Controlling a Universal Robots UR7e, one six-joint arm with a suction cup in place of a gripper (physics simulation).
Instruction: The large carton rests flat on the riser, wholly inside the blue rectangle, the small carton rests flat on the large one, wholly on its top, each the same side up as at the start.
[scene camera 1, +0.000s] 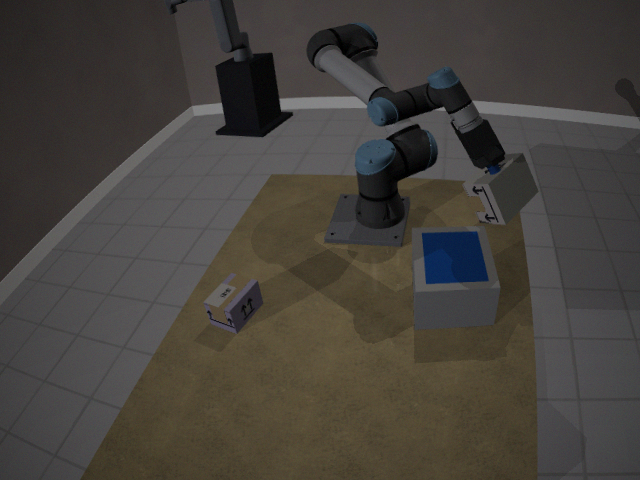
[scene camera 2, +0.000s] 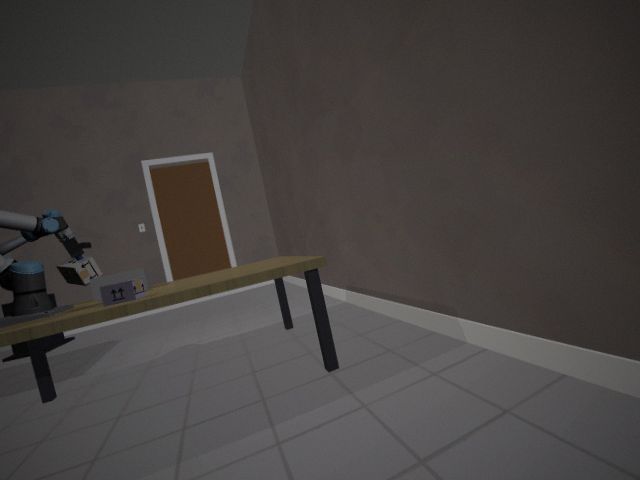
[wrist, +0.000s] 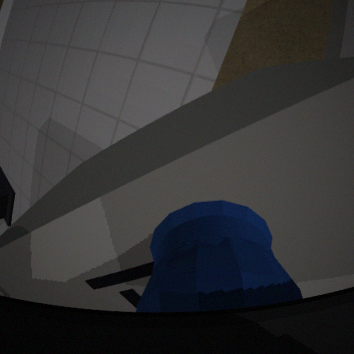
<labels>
my suction cup: holds a large carton (wrist: 269, 139)
a riser (scene camera 1: 455, 284): on the table
a small carton (scene camera 2: 130, 290): on the table
</labels>
